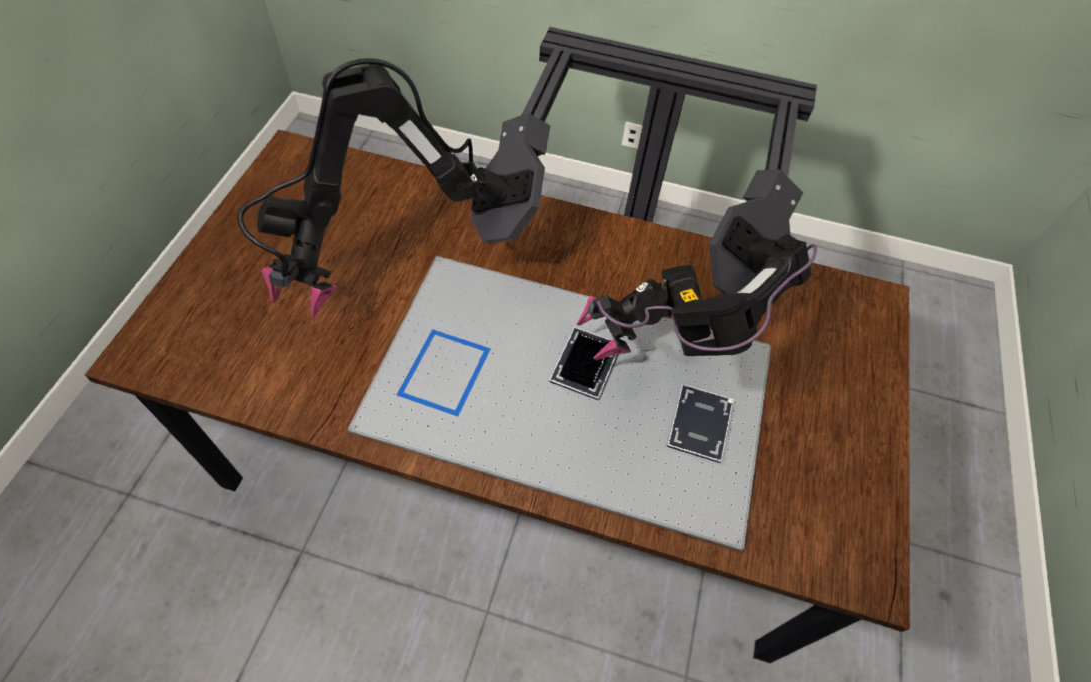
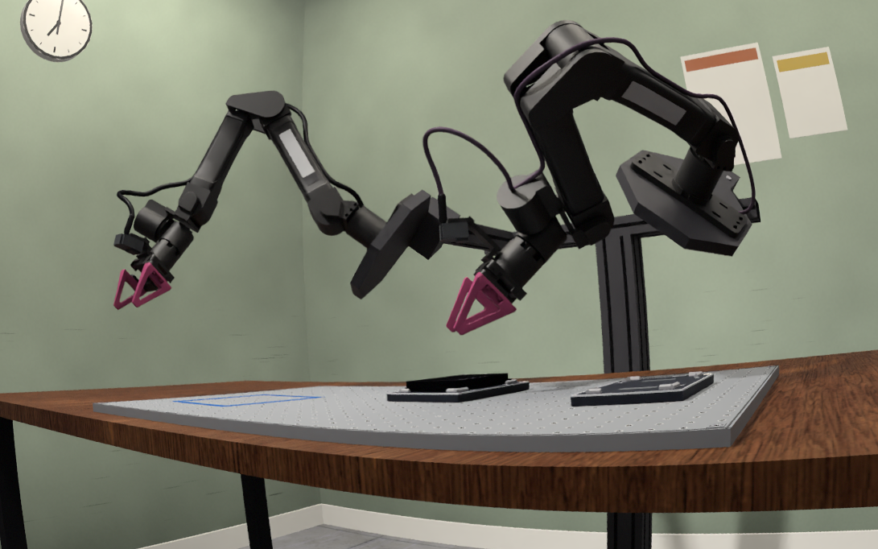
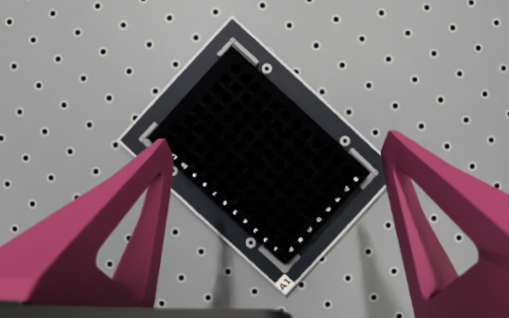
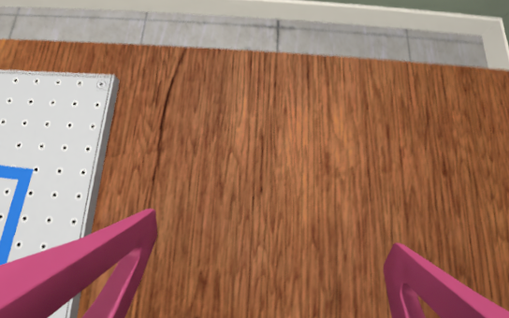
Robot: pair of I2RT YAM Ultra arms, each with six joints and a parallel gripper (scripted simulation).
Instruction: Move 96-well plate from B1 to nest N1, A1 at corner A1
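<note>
Right now the black 96-well plate is 8 cm below my left hand and 1 cm ahead of it. The rest, counted from my left hand: dark nest (29 cm to the left, 9 cm below, 8 cm ahead); A1 label (35 cm to the left, 8 cm below, 1 cm ahead).
</note>
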